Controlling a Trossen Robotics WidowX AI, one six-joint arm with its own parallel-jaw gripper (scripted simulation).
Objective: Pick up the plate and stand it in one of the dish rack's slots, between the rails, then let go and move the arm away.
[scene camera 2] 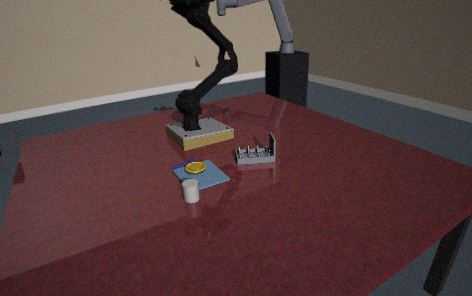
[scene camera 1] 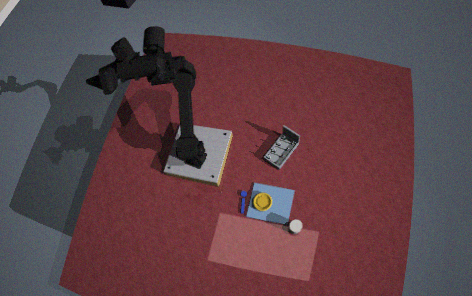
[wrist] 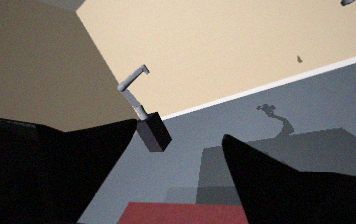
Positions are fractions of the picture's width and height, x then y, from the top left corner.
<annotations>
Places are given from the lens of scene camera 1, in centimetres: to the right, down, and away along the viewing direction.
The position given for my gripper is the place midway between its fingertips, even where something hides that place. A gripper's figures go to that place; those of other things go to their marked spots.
my gripper (scene camera 1: 0.20, 0.26): -40, -20, 80
grey dish rack (scene camera 1: 0.61, 0.47): 20, -3, 123
</annotations>
